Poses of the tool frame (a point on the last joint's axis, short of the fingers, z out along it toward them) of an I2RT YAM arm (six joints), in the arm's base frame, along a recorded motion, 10 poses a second.
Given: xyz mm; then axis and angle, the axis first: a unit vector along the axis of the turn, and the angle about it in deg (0 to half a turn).
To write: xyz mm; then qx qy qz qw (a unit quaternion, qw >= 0). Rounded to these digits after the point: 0 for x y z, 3 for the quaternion.
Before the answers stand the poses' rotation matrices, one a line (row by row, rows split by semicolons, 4 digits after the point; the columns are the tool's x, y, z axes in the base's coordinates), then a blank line. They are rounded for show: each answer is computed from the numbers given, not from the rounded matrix.
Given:
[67, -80, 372, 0.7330, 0.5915, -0.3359, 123.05]
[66, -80, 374, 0.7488, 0.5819, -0.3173, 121.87]
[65, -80, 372, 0.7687, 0.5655, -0.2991, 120.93]
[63, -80, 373, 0.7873, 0.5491, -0.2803, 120.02]
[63, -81, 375, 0.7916, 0.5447, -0.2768, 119.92]
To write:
0.2849 0.9516 0.1153; 0.3885 -0.0047 -0.9214; -0.8763 0.3074 -0.3710
0.3288 0.9353 0.1311; 0.3963 -0.0106 -0.9180; -0.8572 0.3538 -0.3742
0.3805 0.9146 0.1370; 0.4015 -0.0299 -0.9154; -0.8331 0.4033 -0.3786
0.4297 0.8913 0.1443; 0.4059 -0.0479 -0.9126; -0.8066 0.4508 -0.3824
0.4404 0.8862 0.1437; 0.4064 -0.0541 -0.9121; -0.8005 0.4601 -0.3839

[67, -80, 372, 0.644, 0.520, -0.295, 0.477]
[66, -80, 374, 0.655, 0.509, -0.277, 0.486]
[65, -80, 372, 0.669, 0.492, -0.260, 0.493]
[63, -80, 373, 0.682, 0.476, -0.243, 0.500]
[63, -81, 375, 0.685, 0.472, -0.240, 0.501]

